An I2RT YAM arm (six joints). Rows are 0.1 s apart.
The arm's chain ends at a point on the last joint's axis. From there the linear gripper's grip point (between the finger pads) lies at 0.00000 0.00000 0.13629 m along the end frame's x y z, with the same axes.
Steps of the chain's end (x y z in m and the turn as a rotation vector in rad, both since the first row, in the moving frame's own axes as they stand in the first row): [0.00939 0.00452 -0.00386 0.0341 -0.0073 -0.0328]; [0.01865 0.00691 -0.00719 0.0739 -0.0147 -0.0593]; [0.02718 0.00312 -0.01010 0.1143 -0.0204 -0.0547]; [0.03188 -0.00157 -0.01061 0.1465 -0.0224 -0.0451]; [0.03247 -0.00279 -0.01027 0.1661 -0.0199 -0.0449]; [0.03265 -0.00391 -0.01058 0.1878 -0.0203 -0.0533]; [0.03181 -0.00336 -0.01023 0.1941 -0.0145 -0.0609]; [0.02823 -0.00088 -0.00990 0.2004 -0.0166 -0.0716]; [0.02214 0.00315 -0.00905 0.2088 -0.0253 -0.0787]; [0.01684 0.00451 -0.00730 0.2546 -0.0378 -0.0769]
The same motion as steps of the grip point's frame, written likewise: [0.00832 -0.00011 -0.00394 0.0341 -0.0073 -0.0328]; [0.01635 -0.00309 -0.00758 0.0739 -0.0147 -0.0593]; [0.02398 -0.01234 -0.01102 0.1143 -0.0204 -0.0547]; [0.02839 -0.02139 -0.01210 0.1465 -0.0224 -0.0451]; [0.02926 -0.02525 -0.01217 0.1661 -0.0199 -0.0449]; [0.02922 -0.02927 -0.01300 0.1878 -0.0203 -0.0533]; [0.02904 -0.02957 -0.01280 0.1941 -0.0145 -0.0609]; [0.02501 -0.02790 -0.01265 0.2004 -0.0166 -0.0716]; [0.01761 -0.02493 -0.01205 0.2088 -0.0253 -0.0787]; [0.01042 -0.02958 -0.01179 0.2546 -0.0378 -0.0769]
